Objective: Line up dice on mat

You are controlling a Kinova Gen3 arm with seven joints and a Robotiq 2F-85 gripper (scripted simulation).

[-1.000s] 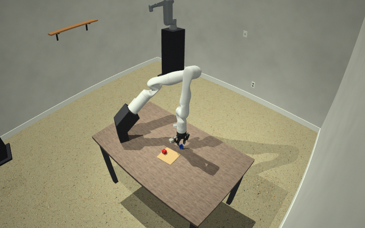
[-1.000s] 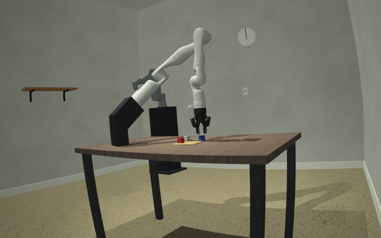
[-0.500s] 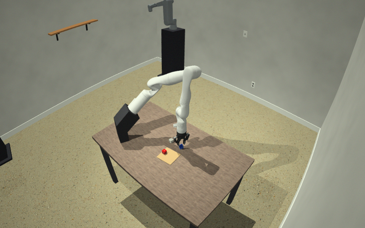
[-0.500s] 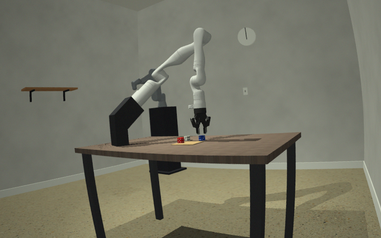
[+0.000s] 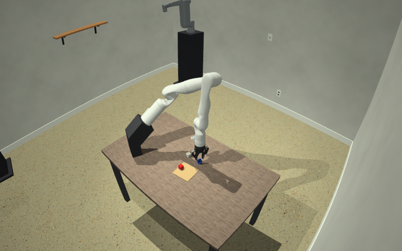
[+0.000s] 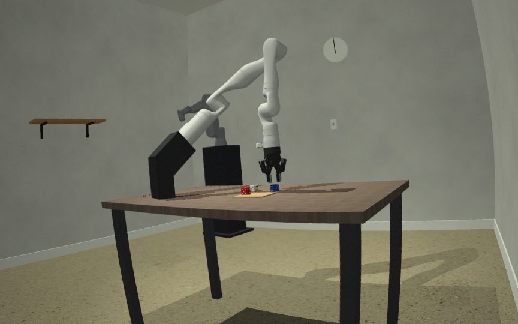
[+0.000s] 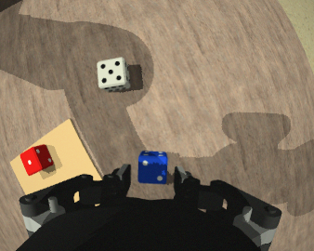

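Now: hand 4 cm above the blue die. The rest, counted from my hand: tan mat (14 cm to the right, 5 cm below); red die (14 cm to the right, 5 cm behind, 4 cm below); white die (11 cm behind, 4 cm below, 1 cm to the right).
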